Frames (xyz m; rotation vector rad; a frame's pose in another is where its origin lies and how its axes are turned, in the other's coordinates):
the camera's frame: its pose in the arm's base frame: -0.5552 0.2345 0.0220 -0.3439 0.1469 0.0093
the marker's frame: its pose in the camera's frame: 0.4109 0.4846 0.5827 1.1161 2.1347 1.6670
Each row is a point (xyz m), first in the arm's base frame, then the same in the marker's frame.
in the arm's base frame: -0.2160 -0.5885 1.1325
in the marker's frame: -0.8838 -0.0151 -1.4207
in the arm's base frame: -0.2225 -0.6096 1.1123
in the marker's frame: -0.8976 -0.0415 -1.4230
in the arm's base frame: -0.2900 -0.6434 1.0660
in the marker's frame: -0.8835 -0.1258 -1.4465
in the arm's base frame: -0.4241 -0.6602 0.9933
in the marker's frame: -0.8160 -0.2603 -1.4765
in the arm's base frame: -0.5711 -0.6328 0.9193
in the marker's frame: -0.7077 -0.3867 -1.4869
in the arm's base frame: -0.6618 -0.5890 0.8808
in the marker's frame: -0.6202 -0.4496 -1.4825
